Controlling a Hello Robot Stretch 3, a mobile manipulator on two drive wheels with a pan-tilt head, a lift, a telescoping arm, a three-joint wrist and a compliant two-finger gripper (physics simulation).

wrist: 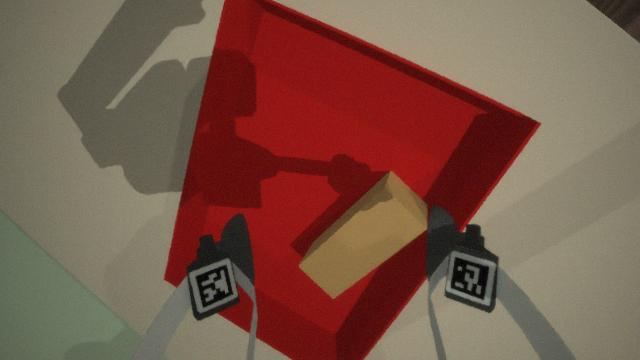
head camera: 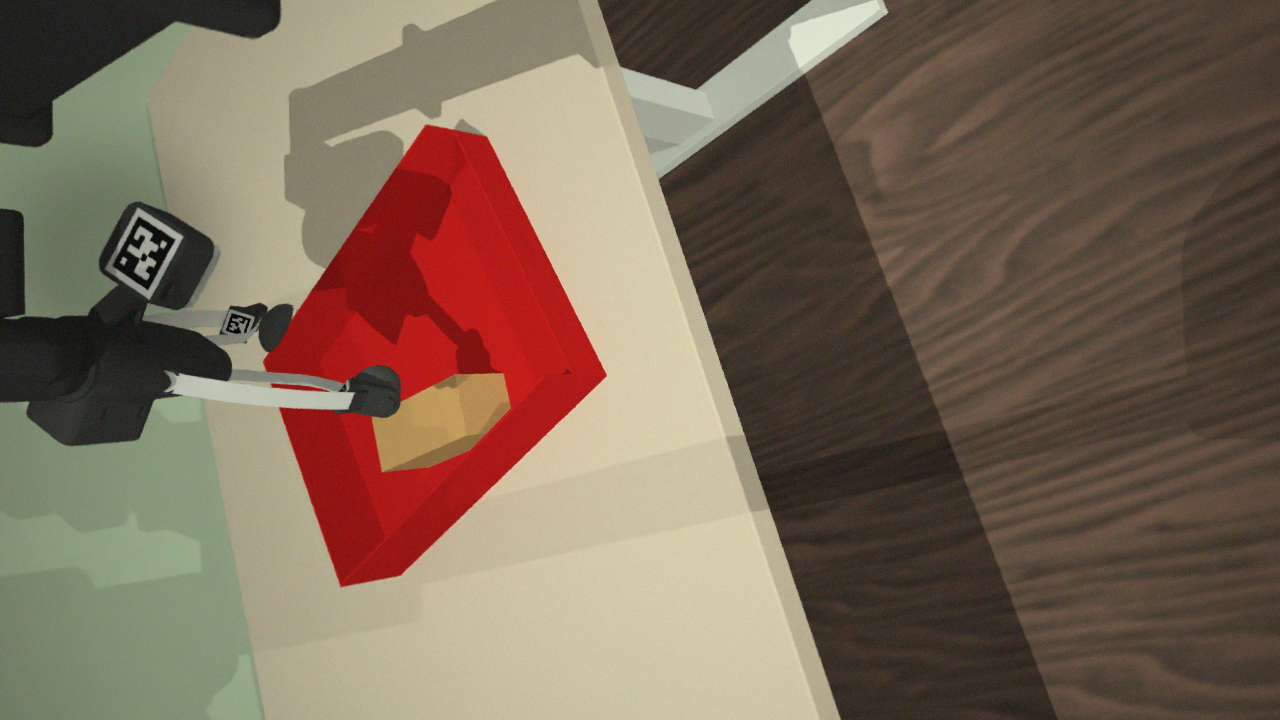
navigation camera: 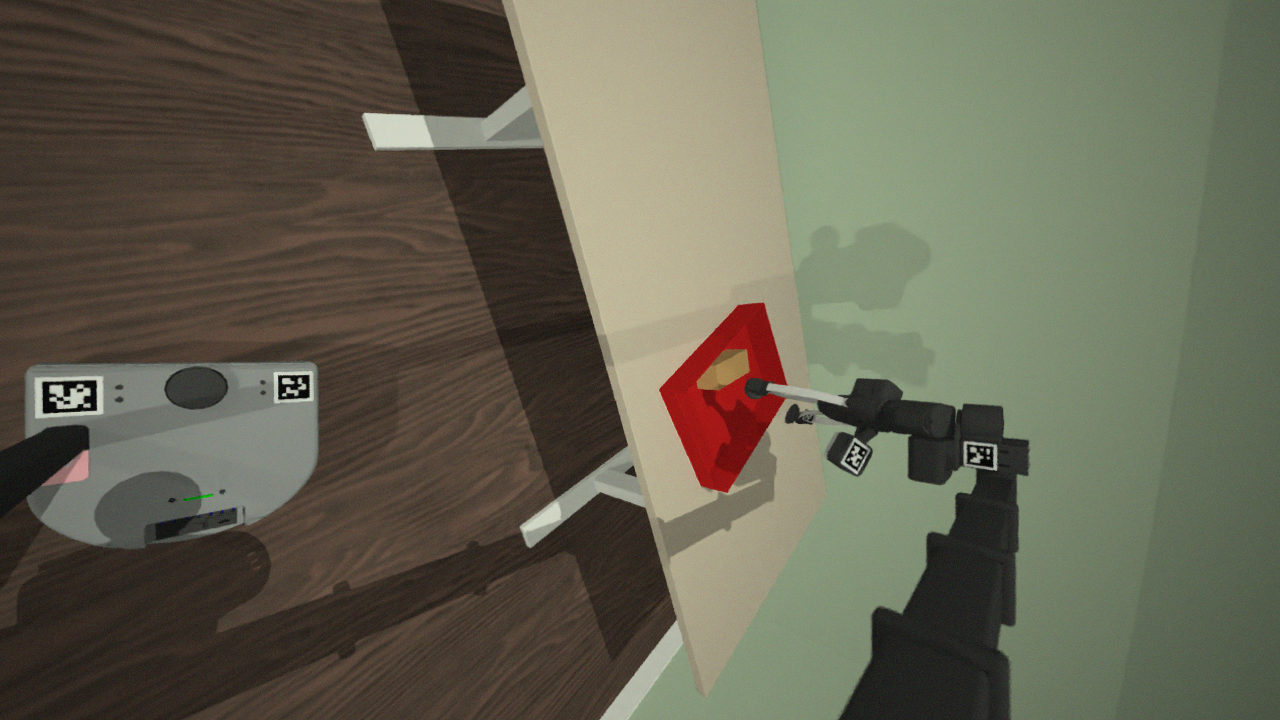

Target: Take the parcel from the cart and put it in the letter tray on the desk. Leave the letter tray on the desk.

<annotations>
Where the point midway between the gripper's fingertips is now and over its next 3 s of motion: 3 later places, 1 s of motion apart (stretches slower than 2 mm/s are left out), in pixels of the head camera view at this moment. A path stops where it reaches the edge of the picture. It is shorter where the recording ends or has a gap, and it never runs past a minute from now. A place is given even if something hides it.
The gripper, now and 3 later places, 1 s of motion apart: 342, 358; 389, 355; 513, 346; 684, 332
</annotations>
